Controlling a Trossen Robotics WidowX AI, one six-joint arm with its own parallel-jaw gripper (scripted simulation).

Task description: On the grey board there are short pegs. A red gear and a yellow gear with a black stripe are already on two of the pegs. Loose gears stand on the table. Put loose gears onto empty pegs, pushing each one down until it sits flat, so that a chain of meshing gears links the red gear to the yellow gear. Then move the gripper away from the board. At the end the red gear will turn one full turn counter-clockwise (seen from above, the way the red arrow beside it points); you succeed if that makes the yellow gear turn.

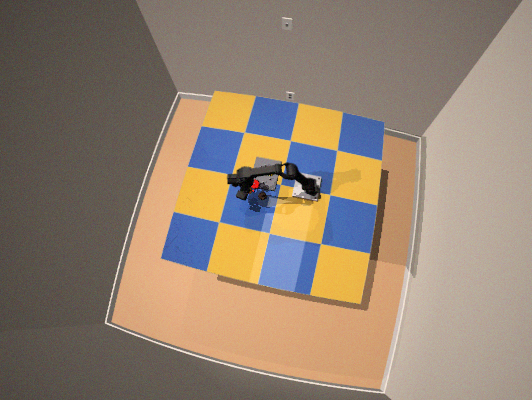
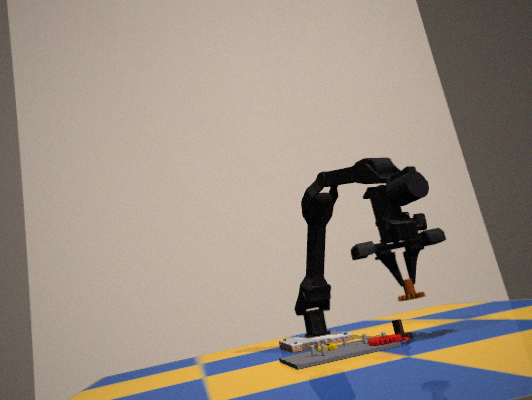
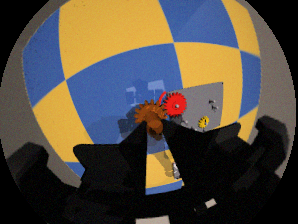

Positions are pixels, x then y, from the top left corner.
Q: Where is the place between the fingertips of my gripper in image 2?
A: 408, 285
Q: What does my gripper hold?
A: An orange gear.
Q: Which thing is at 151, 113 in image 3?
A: An orange gear.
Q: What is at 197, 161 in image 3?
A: My gripper.
